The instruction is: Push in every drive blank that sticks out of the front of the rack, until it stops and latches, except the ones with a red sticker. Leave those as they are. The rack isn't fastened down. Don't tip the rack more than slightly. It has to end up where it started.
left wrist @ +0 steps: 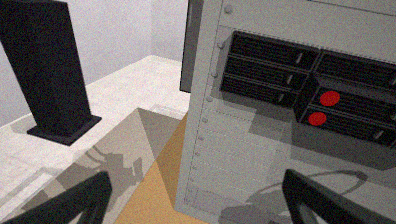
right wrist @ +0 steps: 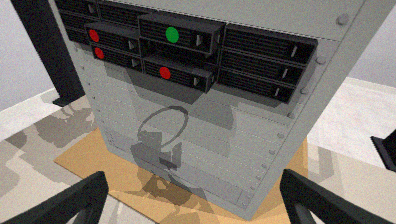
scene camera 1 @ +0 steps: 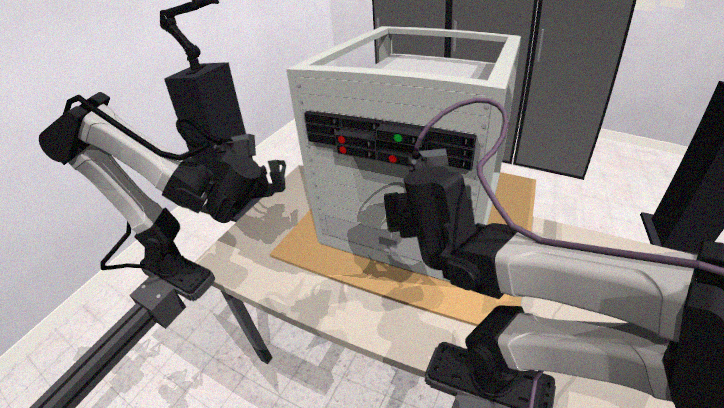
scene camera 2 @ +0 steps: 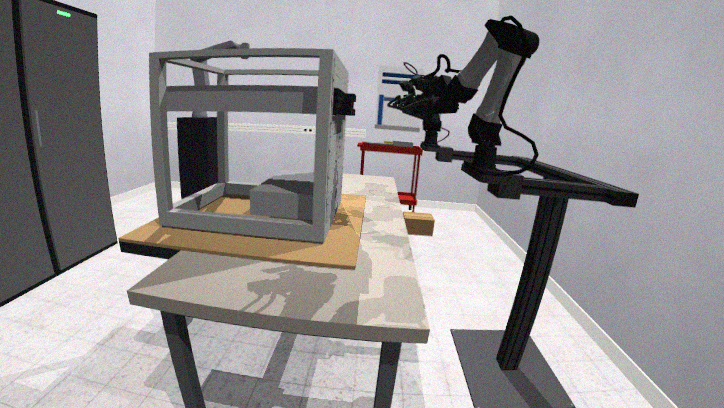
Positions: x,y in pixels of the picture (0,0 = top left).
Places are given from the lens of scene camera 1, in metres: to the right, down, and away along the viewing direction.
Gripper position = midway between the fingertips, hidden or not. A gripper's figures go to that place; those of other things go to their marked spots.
left gripper (scene camera 1: 266,165): -0.22, -0.09, 0.77
right gripper (scene camera 1: 423,192): 0.11, -0.02, 0.62
grey rack (scene camera 1: 346,193): -0.04, -0.03, 1.00
orange board (scene camera 1: 300,247): -0.22, 0.15, 1.21
The marked spots on the orange board and the grey rack are 0.33 m apart.
